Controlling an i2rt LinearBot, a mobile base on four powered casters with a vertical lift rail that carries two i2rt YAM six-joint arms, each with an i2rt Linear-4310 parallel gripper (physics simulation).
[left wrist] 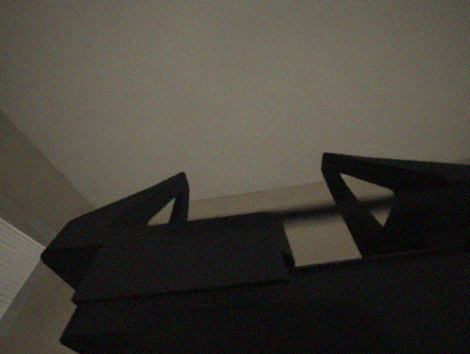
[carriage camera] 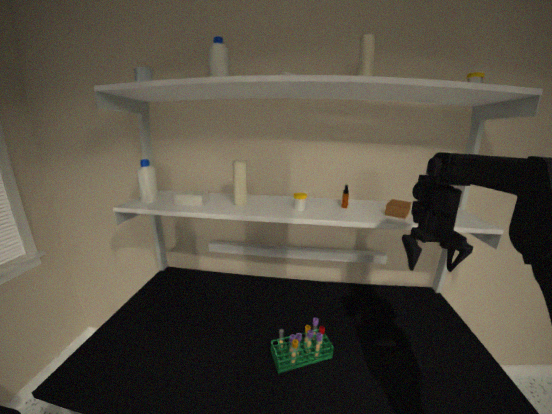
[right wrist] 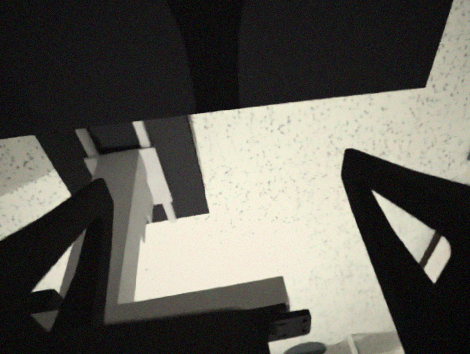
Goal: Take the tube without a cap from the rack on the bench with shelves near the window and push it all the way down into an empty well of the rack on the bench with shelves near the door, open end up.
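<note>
A green rack [carriage camera: 303, 361] stands on the black bench top, a little right of the middle in the carriage view. A grey tube without a cap [carriage camera: 281, 337] stands upright at its left back corner. Several tubes with purple, orange and red caps stand in the rack's middle and right. My right gripper [carriage camera: 431, 268] [right wrist: 227, 175] is open, pointing down, high above the bench and to the right of the rack. My left gripper [left wrist: 253, 170] is open, with wall and ceiling behind its fingers; it does not show in the carriage view. A second rack does not show.
Above the black bench [carriage camera: 200, 320] run a lower shelf [carriage camera: 270, 212] and an upper shelf [carriage camera: 300, 87], carrying bottles, jars and a brown box [carriage camera: 398, 208]. A window [carriage camera: 10, 220] is at the left. Speckled floor [right wrist: 280, 150] and the bench's front edge show in the right wrist view.
</note>
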